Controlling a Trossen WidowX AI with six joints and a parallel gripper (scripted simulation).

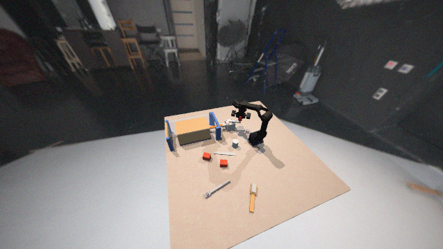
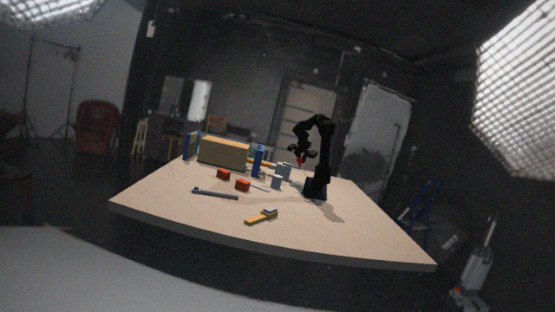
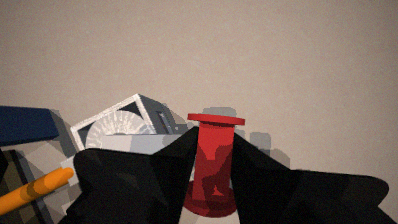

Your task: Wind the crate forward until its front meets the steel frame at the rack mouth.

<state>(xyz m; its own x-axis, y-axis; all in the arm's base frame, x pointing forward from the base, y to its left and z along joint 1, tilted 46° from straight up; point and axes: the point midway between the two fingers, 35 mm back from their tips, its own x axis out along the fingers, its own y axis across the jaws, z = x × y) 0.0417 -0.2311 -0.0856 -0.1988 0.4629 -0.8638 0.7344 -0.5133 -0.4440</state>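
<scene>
The winch handle is 4 cm ahead of my gripper tip, 3 cm below it and 1 cm to the right of it. The rest, counted from my gripper tip: grey winch: 10 cm below, 8 cm ahead, 5 cm to the right; then red knob: 1 cm to the left, 1 cm ahead; then blue steel frame: 25 cm ahead, 7 cm to the right, 3 cm below.
</scene>
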